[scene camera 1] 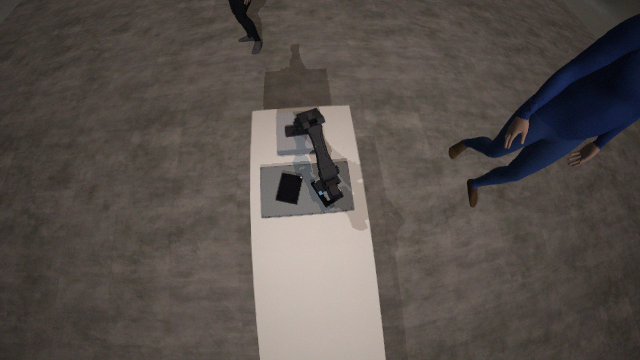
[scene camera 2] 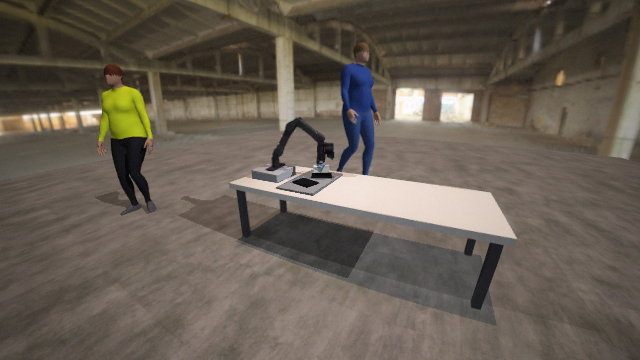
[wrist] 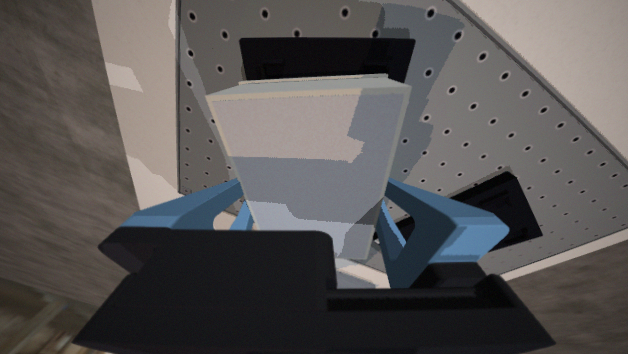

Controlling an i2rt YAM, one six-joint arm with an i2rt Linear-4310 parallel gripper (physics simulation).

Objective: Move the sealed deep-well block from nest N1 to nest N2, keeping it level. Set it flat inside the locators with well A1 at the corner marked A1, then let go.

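Pixels of known places: gripper, between the fingertips: [scene camera 2: 320, 170] [wrist: 314, 176]; arm's base, origin of its link: [scene camera 1: 301, 129] [scene camera 2: 276, 167].
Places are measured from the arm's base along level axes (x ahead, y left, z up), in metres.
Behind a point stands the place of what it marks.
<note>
My gripper [scene camera 1: 325, 194] @(x 0.371, y 0.096, z -0.009 m) [scene camera 2: 321, 167] @(x 0.371, y 0.096, z -0.009 m) [wrist: 314, 176] @(x 0.371, y 0.096, z -0.009 m) is shut on the pale sealed deep-well block [scene camera 2: 321, 170] [wrist: 305, 130] @(x 0.416, y 0.116, z 0.025 m), with a blue finger on each long side. The block looks about level. It is low over the farther black nest [scene camera 1: 328, 204] @(x 0.464, y 0.090, z -0.048 m) [scene camera 2: 322, 175] @(x 0.392, y 0.080, z -0.048 m) [wrist: 325, 55] @(x 0.444, y 0.123, z -0.048 m), whose one end shows past the block in the wrist view. I cannot tell whether the block touches that nest or sits inside its locators. The other black nest [scene camera 1: 289, 188] @(x 0.341, y -0.114, z -0.048 m) [scene camera 2: 306, 183] @(x 0.360, y -0.139, z -0.051 m) [wrist: 510, 215] @(x 0.399, y -0.131, z -0.048 m) stands empty. The N1, N2 and A1 marks are not readable.
Both nests are on a grey perforated plate [scene camera 1: 270, 210] @(x 0.450, y -0.235, z -0.060 m) [scene camera 2: 315, 190] @(x 0.472, y -0.225, z -0.059 m) [wrist: 500, 155] @(x 0.443, y -0.063, z -0.059 m) on the white table [scene camera 1: 310, 275] @(x 0.831, y -0.067, z -0.072 m) [scene camera 2: 415, 205] @(x 1.120, y -0.194, z -0.073 m). The arm's grey base box [scene camera 1: 287, 149] @(x 0.116, y -0.098, z -0.009 m) [scene camera 2: 272, 174] @(x 0.073, y -0.156, z -0.011 m) is beside the plate. A person in blue [scene camera 1: 575, 110] [scene camera 2: 359, 95] and one in yellow [scene camera 2: 122, 112] stand off the table.
</note>
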